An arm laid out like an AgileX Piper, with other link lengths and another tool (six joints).
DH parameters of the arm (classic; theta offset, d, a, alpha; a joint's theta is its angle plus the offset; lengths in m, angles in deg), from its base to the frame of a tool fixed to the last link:
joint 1: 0 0.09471 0 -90
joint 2: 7.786 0 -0.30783 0
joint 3: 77.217 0 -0.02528 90
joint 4: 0 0.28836 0 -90
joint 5: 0 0 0 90
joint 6: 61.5 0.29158 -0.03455 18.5
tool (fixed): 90 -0.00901 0 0
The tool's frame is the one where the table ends.
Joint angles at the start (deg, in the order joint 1, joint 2, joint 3, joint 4, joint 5, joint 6):
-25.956 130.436 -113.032 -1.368 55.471 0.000
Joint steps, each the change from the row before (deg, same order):
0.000 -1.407 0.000 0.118 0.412 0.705
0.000 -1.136 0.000 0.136 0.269 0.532
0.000 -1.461 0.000 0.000 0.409 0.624
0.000 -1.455 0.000 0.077 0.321 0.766
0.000 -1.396 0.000 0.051 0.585 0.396
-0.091 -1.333 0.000 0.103 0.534 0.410
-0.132 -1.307 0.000 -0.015 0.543 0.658
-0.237 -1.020 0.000 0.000 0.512 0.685
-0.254 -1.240 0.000 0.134 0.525 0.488
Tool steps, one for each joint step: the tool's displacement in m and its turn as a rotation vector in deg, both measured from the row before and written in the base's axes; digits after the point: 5 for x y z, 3 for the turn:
-0.00012 0.00027 0.01463 -0.095 -1.075 -0.684
0.00002 0.00037 0.01191 -0.073 -0.939 -0.518
-0.00077 0.00012 0.01524 -0.233 -1.068 -0.576
-0.00071 0.00039 0.01525 -0.136 -1.208 -0.707
-0.00191 0.00098 0.01397 -0.154 -0.834 -0.370
-0.00241 0.00034 0.01328 -0.092 -0.851 -0.472
-0.00325 -0.00035 0.01289 -0.075 -0.824 -0.720
-0.00384 -0.00126 0.00971 0.066 -0.610 -0.845
-0.00388 -0.00074 0.01198 0.012 -0.812 -0.690

